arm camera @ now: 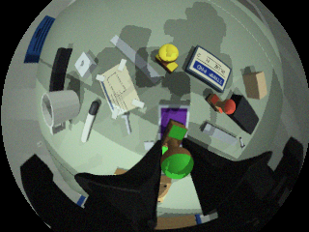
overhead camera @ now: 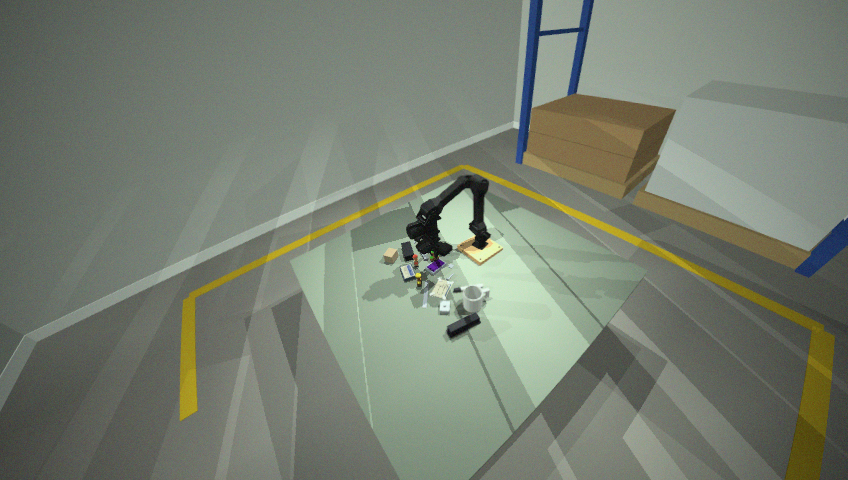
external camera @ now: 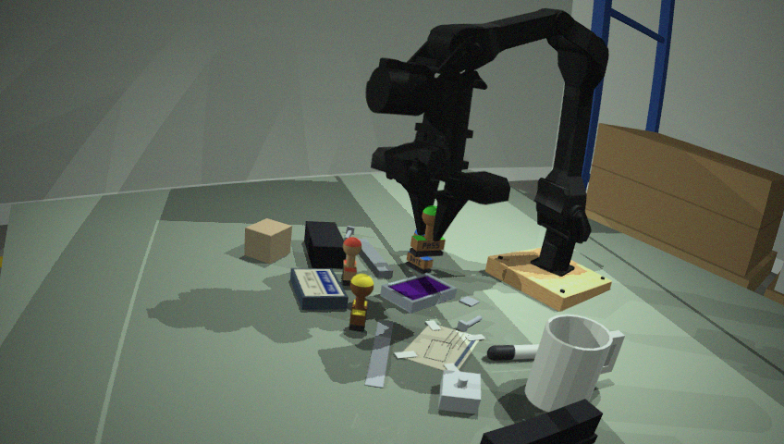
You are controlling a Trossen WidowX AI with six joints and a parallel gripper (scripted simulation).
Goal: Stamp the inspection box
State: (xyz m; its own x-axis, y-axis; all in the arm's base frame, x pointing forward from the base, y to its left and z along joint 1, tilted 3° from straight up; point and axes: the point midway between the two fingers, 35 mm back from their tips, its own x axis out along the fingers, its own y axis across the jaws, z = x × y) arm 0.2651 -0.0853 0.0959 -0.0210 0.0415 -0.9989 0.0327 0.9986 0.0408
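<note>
The card lies 70 mm ahead of my gripper tip, 100 mm to the left of it and 100 mm below it. Round my gripper tip: pass stamp: right at my gripper tip; yellow-knobbed stamp: 110 mm ahead, 10 mm to the right, 80 mm below; purple ink pad: 20 mm behind, 10 mm to the right, 90 mm below.
</note>
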